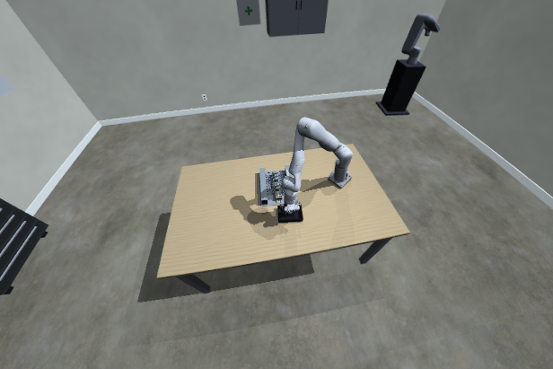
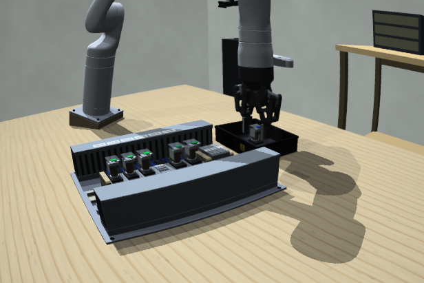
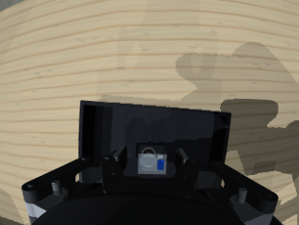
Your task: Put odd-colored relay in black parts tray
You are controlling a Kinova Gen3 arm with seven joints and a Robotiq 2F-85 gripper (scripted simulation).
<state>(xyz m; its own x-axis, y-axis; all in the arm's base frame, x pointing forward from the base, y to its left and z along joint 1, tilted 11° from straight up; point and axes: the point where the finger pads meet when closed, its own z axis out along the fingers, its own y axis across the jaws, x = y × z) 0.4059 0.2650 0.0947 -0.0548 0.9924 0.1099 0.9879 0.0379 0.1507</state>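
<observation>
Right now the relay is 1 cm below my hand. From my hand the other things lie so: black parts tray (2 cm below).
</observation>
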